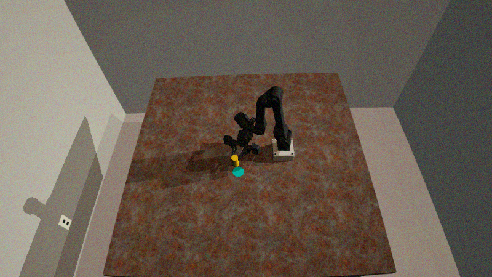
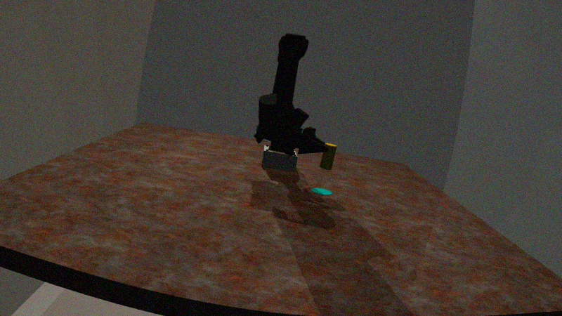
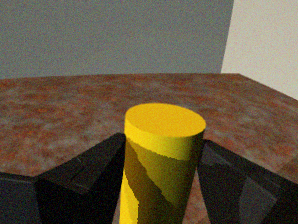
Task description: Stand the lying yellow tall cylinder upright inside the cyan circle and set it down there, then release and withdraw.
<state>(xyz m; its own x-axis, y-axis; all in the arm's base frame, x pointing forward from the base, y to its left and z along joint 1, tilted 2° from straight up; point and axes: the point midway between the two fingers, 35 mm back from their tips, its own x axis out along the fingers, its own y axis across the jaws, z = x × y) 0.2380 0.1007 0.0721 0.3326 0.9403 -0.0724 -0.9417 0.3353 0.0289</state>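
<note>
Now: the cyan circle 120 mm below my gripper tip and 10 mm behind it. From my gripper tip the other things lie so: yellow tall cylinder (20 mm below).
</note>
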